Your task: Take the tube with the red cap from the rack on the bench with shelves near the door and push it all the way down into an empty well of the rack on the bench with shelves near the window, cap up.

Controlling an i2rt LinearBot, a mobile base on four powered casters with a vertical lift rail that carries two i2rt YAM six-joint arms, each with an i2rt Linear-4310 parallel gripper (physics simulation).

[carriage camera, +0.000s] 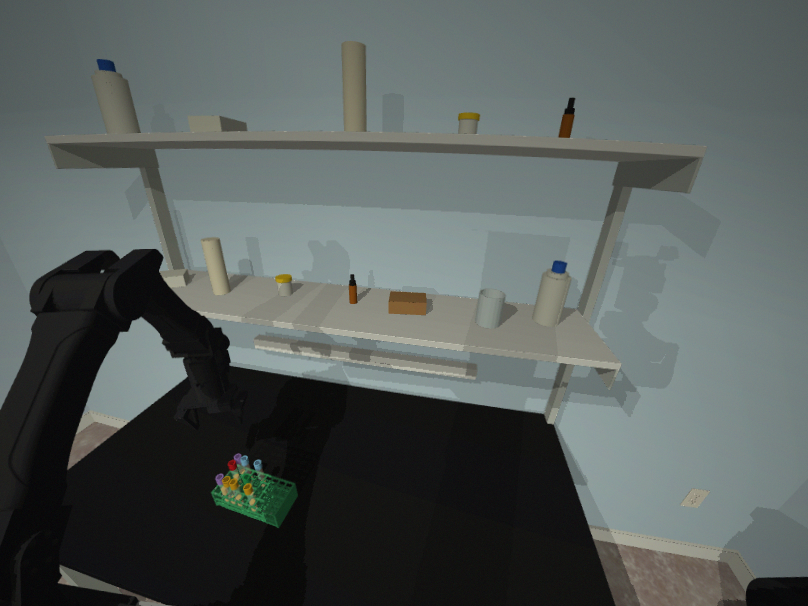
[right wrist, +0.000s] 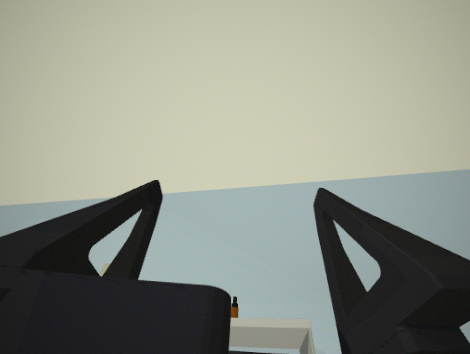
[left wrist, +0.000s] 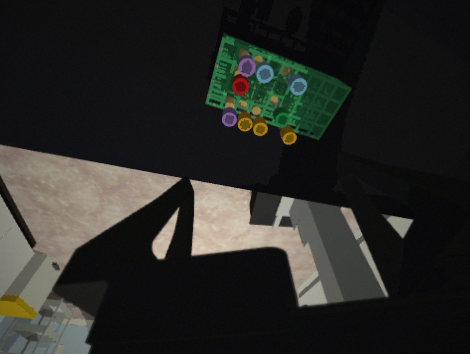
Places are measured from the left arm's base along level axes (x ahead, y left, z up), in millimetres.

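Where they show: left gripper, fingertip midpoint: (carriage camera: 219, 426) (left wrist: 262, 172); right gripper, fingertip midpoint: (right wrist: 237, 192).
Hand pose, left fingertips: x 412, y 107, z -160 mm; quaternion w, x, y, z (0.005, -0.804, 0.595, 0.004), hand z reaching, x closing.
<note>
Things, the pixels of their top centre, and the offset from my left fingertips. "*": a spot on its surface instead. Level surfaces: height alone.
- tube with the red cap, top centre: (left wrist: 240, 86) (carriage camera: 231, 462) 10 mm left, 10 mm ahead, 149 mm down
- green rack at its top centre: (left wrist: 277, 95) (carriage camera: 253, 487) 51 mm right, 14 mm back, 211 mm down
- purple-capped tube at its top centre: (left wrist: 247, 67) (carriage camera: 237, 456) 6 mm left, 31 mm ahead, 149 mm down
- lower shelf at its surface level: 189 mm up
- brown box at a spot on its surface: (carriage camera: 407, 303) * 437 mm right, 285 mm ahead, 225 mm up
- glass beaker at a spot on its surface: (carriage camera: 489, 309) * 658 mm right, 230 mm ahead, 246 mm up
- blue-capped bottle at a spot on its surface: (carriage camera: 551, 296) * 829 mm right, 262 mm ahead, 280 mm up
- black bench top at its surface level: 268 mm down
The tube with the red cap (carriage camera: 231, 465) (left wrist: 240, 85) stands cap up among other capped tubes in the green rack (carriage camera: 281, 512) (left wrist: 325, 107) on the black bench top. It is near the rack's left end, beside a purple-capped tube (carriage camera: 237, 457) (left wrist: 246, 66). My left gripper (carriage camera: 214, 420) (left wrist: 262, 172) is open and empty, above the bench and apart from the rack. My right gripper (right wrist: 237, 192) is open and empty, facing the wall and ceiling, away from the rack. A second rack does not show in these views.
A lower shelf (carriage camera: 365, 329) over the bench's back bears a brown box (carriage camera: 407, 303), a glass beaker (carriage camera: 489, 309) and a blue-capped bottle (carriage camera: 551, 296). An upper shelf (carriage camera: 417, 144) holds more bottles. The black bench top (carriage camera: 424, 495) extends right of the rack.
</note>
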